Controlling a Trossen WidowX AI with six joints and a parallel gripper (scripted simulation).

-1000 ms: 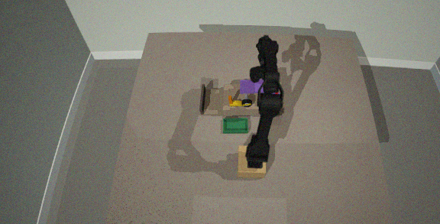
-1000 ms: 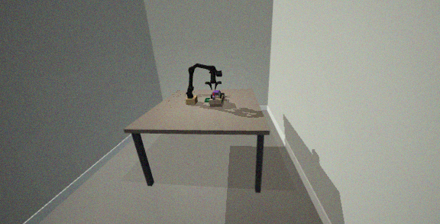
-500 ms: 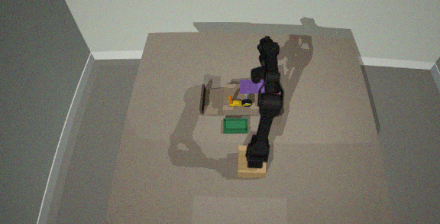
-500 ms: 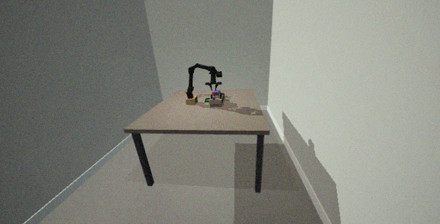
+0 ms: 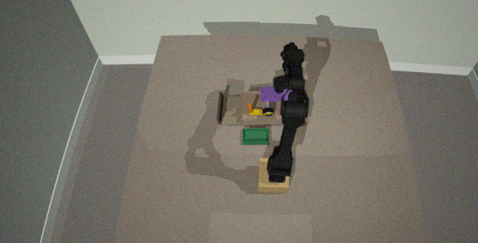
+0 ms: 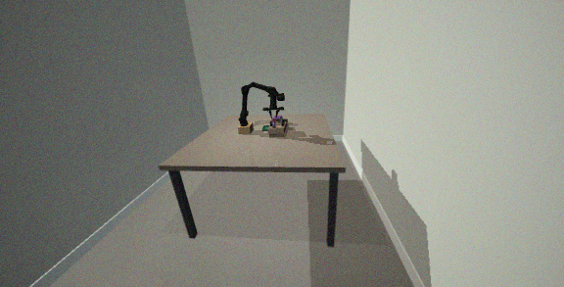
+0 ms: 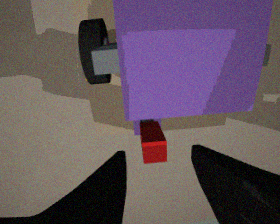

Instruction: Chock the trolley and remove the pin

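The red-headed stop pin is 1 cm to the right of my gripper tip and 4 cm below it. From my gripper tip the other things lie so: yellow chock (3 cm behind, 18 cm to the left, 8 cm below); green tray (12 cm behind, 18 cm to the left, 17 cm below); purple-topped trolley (2 cm ahead, 9 cm to the left, 6 cm below).
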